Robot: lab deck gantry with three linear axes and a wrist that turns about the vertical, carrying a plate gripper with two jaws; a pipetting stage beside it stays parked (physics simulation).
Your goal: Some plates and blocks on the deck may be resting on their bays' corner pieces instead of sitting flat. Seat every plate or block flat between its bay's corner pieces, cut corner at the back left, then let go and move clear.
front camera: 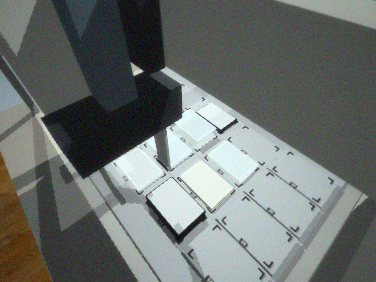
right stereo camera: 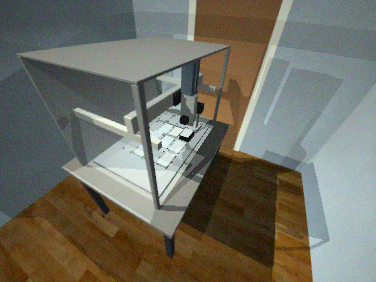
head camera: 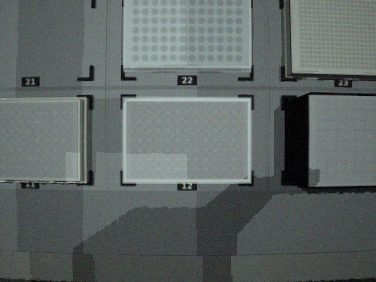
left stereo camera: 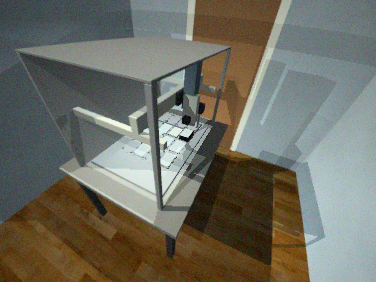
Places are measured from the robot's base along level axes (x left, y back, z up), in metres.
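Where they show: gripper, fingertip midpoint: [front camera: 142,180]; robot's base, origin of the base link: [right stereo camera: 166,168] [left stereo camera: 168,168].
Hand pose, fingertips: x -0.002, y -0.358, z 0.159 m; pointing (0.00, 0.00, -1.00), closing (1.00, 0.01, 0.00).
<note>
Things, the pixels of their top centre, and the offset from my fingertips. "spot": a spot on its surface instead.
- bay 12, surface spot: [head camera: 187,140] [front camera: 138,166] spot: dx +0.045, dy +0.129, dz -0.145 m
- tall black block with a white top, middle of its top: [front camera: 174,203] [left stereo camera: 186,132] [right stereo camera: 186,132] dx +0.045, dy -0.034, dz -0.117 m
- bay 11, surface spot: [head camera: 37,140] spot: dx +0.045, dy +0.276, dz -0.145 m
- bay 22, surface spot: [head camera: 187,35] spot: dx +0.146, dy +0.130, dz -0.144 m
- bay 23, surface spot: [head camera: 335,40] [front camera: 199,179] spot: dx +0.145, dy -0.017, dz -0.145 m
My gripper [front camera: 144,181] is open. Its light back finger hangs down in the front view, its front finger is in shadow, and no plate is seen between them. Below is the pale plate in bay 12 [head camera: 187,140] [front camera: 140,170], which looks square inside its black corner pieces; its cut corner is not clear. The tall black block with a white top [front camera: 176,206] [head camera: 342,142] [left stereo camera: 186,135] stands in bay 13. Part of the plate in bay 11 [head camera: 37,140] shows. The plate in bay 22 [head camera: 187,35] [front camera: 181,149] and the cream plate in bay 23 [head camera: 335,40] [front camera: 206,185] lie behind.
Further plates include a pale blue one [front camera: 196,129], a gridded one [front camera: 232,161] and a dark-edged one [front camera: 216,115]. The gripper body hides part of the deck's left side in the front view. Enclosure posts [left stereo camera: 154,150] [right stereo camera: 146,150] and a gantry rail [left stereo camera: 112,125] surround the deck.
</note>
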